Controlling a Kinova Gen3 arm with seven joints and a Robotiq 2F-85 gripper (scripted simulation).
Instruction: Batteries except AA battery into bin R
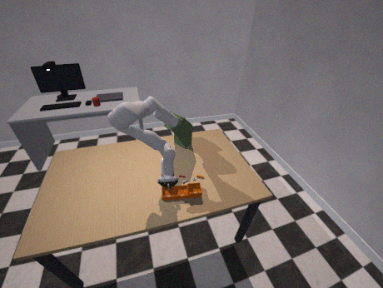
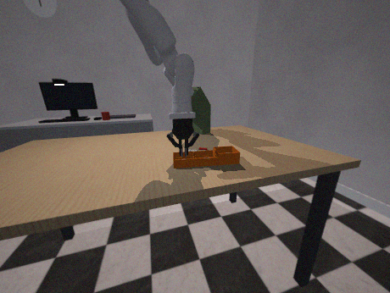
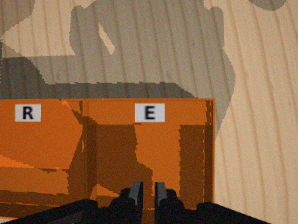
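My gripper is now 80 mm to the right of the orange bin row, 40 mm short of it and 10 mm above it. The rest, counted from my hand: thin red battery 130 mm to the left, 100 mm behind, 30 mm below; then white domino tile 90 mm behind, 60 mm to the left, 30 mm below; then grey bolt 120 mm to the left, 40 mm behind, 30 mm below.
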